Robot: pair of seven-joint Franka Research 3 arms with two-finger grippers.
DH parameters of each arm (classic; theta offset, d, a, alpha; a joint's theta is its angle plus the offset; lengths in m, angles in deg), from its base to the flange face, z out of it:
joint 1: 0 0.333 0 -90
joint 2: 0 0 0 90
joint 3: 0 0.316 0.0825 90
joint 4: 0 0 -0.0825 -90
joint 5: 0 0.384 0 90
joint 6: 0 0 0.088 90
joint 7: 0 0.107 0 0
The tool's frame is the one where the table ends.
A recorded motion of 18 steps. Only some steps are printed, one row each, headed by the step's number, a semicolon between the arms.
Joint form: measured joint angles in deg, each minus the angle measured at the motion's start. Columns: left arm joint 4, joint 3, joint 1, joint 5, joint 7, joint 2, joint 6; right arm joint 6, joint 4, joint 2, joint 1, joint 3, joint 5, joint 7.
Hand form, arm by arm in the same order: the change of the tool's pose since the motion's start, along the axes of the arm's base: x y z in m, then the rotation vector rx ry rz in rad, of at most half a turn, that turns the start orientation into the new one. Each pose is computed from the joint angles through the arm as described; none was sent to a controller.
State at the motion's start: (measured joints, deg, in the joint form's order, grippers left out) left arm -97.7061 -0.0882 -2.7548 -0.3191 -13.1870 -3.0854 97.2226; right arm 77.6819 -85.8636 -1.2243 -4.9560 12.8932 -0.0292 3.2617
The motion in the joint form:
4: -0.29 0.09 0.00 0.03 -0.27 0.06 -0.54; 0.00 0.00 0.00 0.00 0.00 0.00 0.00
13: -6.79 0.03 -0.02 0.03 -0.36 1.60 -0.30; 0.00 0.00 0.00 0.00 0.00 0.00 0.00
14: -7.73 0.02 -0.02 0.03 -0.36 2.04 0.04; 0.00 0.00 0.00 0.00 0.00 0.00 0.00
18: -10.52 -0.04 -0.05 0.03 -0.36 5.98 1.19; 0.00 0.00 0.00 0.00 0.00 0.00 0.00
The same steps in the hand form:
4: -0.0009 0.0010 -0.0039 0.0010 0.0155 0.0062; 0.0000 0.0000 0.0000 0.0000 0.0000 0.0000
13: -0.0044 0.0004 -0.0722 0.0082 0.1515 0.0064; 0.0000 0.0000 0.0000 0.0000 0.0000 0.0000
14: -0.0043 0.0003 -0.0836 0.0091 0.1696 0.0062; 0.0000 0.0000 0.0000 0.0000 0.0000 0.0000
18: 0.0010 -0.0008 -0.1421 0.0144 0.2669 0.0047; 0.0000 0.0000 0.0000 0.0000 0.0000 0.0000

